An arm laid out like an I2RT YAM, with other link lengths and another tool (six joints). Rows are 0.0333 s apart.
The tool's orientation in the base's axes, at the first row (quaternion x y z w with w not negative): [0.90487 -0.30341 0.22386 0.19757]
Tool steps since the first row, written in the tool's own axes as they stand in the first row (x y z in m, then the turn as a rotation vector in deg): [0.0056 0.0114 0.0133 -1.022 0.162 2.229]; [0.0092 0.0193 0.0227 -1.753 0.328 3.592]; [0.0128 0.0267 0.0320 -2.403 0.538 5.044]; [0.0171 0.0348 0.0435 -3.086 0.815 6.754]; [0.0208 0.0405 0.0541 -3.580 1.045 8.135]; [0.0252 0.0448 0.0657 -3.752 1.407 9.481]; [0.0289 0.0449 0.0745 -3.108 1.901 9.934]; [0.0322 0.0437 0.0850 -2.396 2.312 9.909]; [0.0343 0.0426 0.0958 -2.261 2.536 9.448]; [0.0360 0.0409 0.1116 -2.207 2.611 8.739]
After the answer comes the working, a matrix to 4 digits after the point.
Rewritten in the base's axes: [0.0005 -0.0176 -0.0055 -0.199 -0.749 -2.332]; [0.0008 -0.0297 -0.0095 -0.439 -1.207 -3.799]; [0.0013 -0.0414 -0.0137 -0.624 -1.779 -5.287]; [0.0025 -0.0550 -0.0191 -0.802 -2.512 -6.989]; [0.0045 -0.0662 -0.0246 -0.908 -3.136 -8.332]; [0.0082 -0.0771 -0.0308 -0.878 -3.988 -9.449]; [0.0133 -0.0832 -0.0361 -0.603 -4.872 -9.373]; [0.0194 -0.0890 -0.0433 -0.362 -5.491 -8.888]; [0.0247 -0.0945 -0.0513 -0.540 -5.491 -8.388]; [0.0315 -0.1018 -0.0637 -0.751 -5.222 -7.761]
The tool's axes in the first row as the columns of a matrix, in the base's axes (rounded; the answer above uses it unrounded):
[0.7157 -0.6376 0.2852]
[-0.4606 -0.7378 -0.4934]
[0.5250 0.2217 -0.8217]

